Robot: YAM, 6 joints.
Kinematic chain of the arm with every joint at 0, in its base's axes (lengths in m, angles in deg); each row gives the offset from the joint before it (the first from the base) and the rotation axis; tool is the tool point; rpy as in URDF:
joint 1: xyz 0 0 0.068 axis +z
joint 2: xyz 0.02 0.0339 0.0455 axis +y
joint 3: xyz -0.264 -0.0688 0 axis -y
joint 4: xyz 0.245 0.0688 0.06 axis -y
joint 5: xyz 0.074 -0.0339 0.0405 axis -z
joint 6: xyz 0.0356 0 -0.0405 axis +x
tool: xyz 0 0 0 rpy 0 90 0
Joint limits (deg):
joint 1: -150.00..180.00
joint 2: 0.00..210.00
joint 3: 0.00..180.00
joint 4: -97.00..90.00
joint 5: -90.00..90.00
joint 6: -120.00..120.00
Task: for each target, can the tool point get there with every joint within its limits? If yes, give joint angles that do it. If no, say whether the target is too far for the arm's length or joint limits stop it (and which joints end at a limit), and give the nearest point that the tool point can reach.
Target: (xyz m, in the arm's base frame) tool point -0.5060 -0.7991 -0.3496
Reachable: no: too far | nearest point -0.3101 -0.4898 -0.1665 | short by 0.409 m
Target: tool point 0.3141 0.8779 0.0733
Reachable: no: too far | nearest point 0.2174 0.6075 0.0860 | short by 0.287 m
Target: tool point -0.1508 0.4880 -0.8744
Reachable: no: too far | nearest point -0.1047 0.3388 -0.3645 | short by 0.533 m
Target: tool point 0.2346 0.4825 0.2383
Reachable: yes | joints 67.68 135.59 117.22 -9.36 71.70 -42.90
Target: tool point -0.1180 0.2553 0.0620
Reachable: yes | joints 108.61 109.81 35.91 12.67 -58.49 18.54
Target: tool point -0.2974 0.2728 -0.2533
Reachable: yes | joints 134.55 187.15 102.77 15.67 -35.32 -29.53
